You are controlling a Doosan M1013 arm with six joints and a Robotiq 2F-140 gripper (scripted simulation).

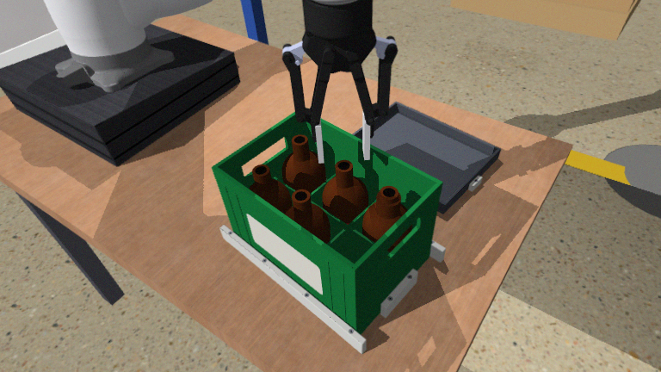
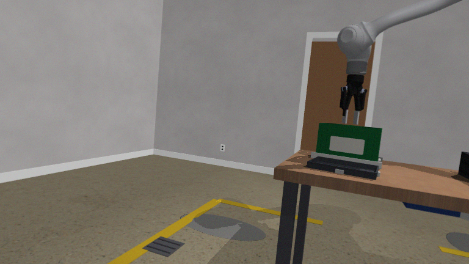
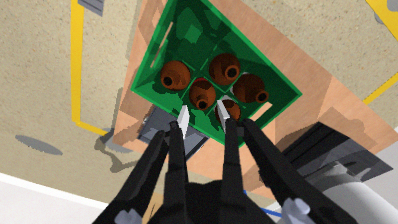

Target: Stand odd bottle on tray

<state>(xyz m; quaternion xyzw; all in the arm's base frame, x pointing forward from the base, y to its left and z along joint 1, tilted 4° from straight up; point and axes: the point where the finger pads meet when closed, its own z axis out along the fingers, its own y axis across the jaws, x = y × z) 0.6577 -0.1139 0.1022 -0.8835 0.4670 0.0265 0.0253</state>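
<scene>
Now: the crate 13 cm below my hand, 4 cm to the right of it and 1 cm behind it. Round my hand: grey tray (24 cm to the left, 20 cm below, 2 cm ahead).
</scene>
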